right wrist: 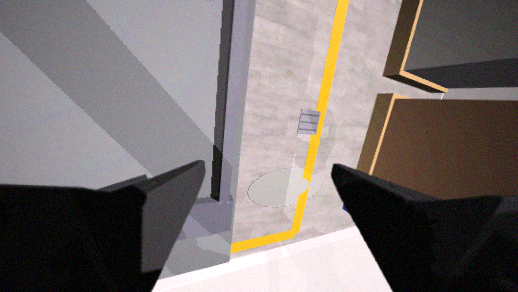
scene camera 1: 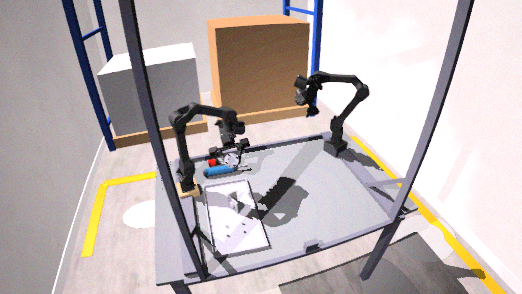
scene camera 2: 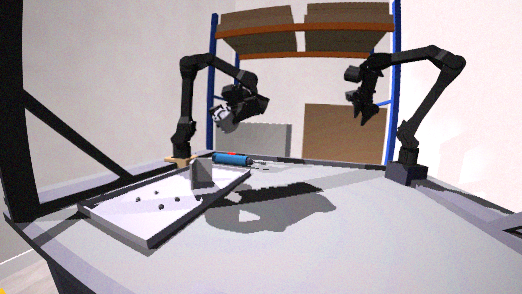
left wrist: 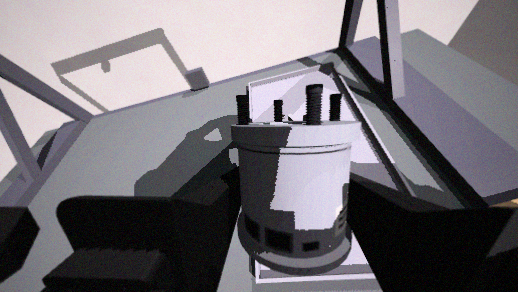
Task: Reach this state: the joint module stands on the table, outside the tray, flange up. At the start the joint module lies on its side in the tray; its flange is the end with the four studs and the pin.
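Places are measured from the left arm's base along level axes (x ahead, y right, z down), in metres.
Pixels of known places: left gripper, fingertip midpoint: (scene camera 1: 233,165) (scene camera 2: 224,125) (left wrist: 286,172); right gripper, fingertip midpoint: (right wrist: 269,167) (scene camera 1: 302,111) (scene camera 2: 357,121); left arm's base, link origin: (scene camera 1: 187,187) (scene camera 2: 181,156); right arm's base, link origin: (scene camera 1: 336,141) (scene camera 2: 407,163).
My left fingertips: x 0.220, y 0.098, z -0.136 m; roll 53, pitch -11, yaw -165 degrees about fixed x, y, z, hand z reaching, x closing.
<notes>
For each thing: its top centre in the pictures, then the offset to it from my left fingertips. "pt": a spot on its surface instead. Level surfaces: height alone.
- joint module, top centre: (left wrist: 281,103) (scene camera 2: 225,104) (scene camera 1: 231,152) dy -0.006, dx -0.002, dz -0.066 m
- table, surface height: dz +0.168 m
- tray, top centre: (left wrist: 307,134) (scene camera 2: 184,182) (scene camera 1: 231,212) dy +0.129, dx -0.069, dz +0.151 m
- grey angled block, top centre: (scene camera 2: 200,160) (scene camera 1: 235,196) dy +0.100, dx -0.034, dz +0.093 m
- blue cylindrical tool, surface spot: (scene camera 2: 230,159) (scene camera 1: 221,171) pt dy -0.147, dx -0.025, dz +0.142 m
The joint module (scene camera 1: 231,160) (scene camera 2: 224,120) (left wrist: 312,180), a grey-white cylinder, is held in the air above the table (scene camera 1: 330,195) (scene camera 2: 350,235), behind the tray (scene camera 1: 257,240) (scene camera 2: 125,215) (left wrist: 265,95). In the left wrist view its flange, with four dark studs, is at the top; the module looks tilted in scene camera 2. The pin is hard to make out. My left gripper (scene camera 1: 229,156) (scene camera 2: 228,114) (left wrist: 286,172) is shut on its body. My right gripper (scene camera 1: 311,111) (scene camera 2: 364,118) (right wrist: 269,167) is open and empty, high at the far right.
A grey angled block (scene camera 1: 235,201) (scene camera 2: 201,173) and several small dark pieces are in the tray. A blue cylindrical tool (scene camera 1: 218,171) (scene camera 2: 230,159) with a thin metal tip lies behind the tray, beside a red object (scene camera 1: 212,162) (scene camera 2: 231,153). Frame posts (scene camera 1: 435,105) rise around the table.
</notes>
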